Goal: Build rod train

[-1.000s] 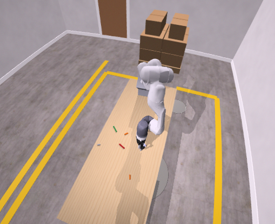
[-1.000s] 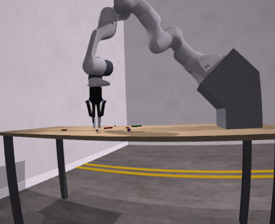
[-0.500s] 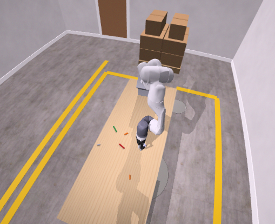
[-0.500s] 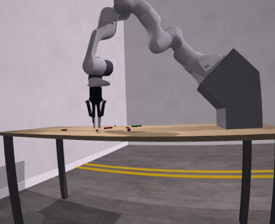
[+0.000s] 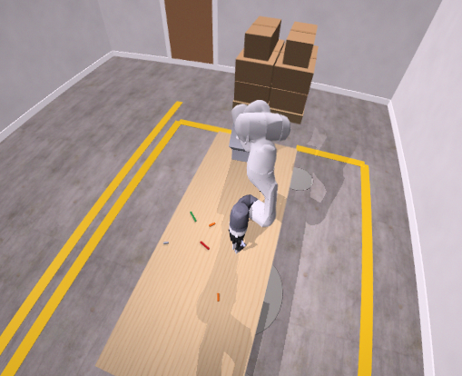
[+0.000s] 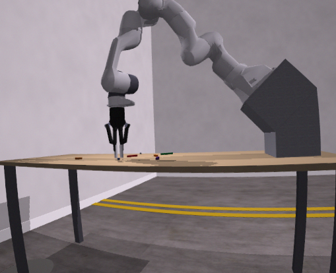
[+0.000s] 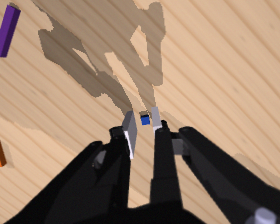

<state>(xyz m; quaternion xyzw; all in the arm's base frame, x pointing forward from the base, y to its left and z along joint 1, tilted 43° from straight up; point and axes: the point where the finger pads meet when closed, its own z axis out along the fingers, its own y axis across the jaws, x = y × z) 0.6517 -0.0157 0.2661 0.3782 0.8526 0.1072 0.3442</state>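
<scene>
Now: hand 40 mm above the small blue rod. Round my hand: purple rod 200 mm behind, 10 mm to the left, 40 mm below; then red rod 20 mm behind, 180 mm to the right, 40 mm below; then green rod 210 mm behind, 280 mm to the right, 40 mm below.
</scene>
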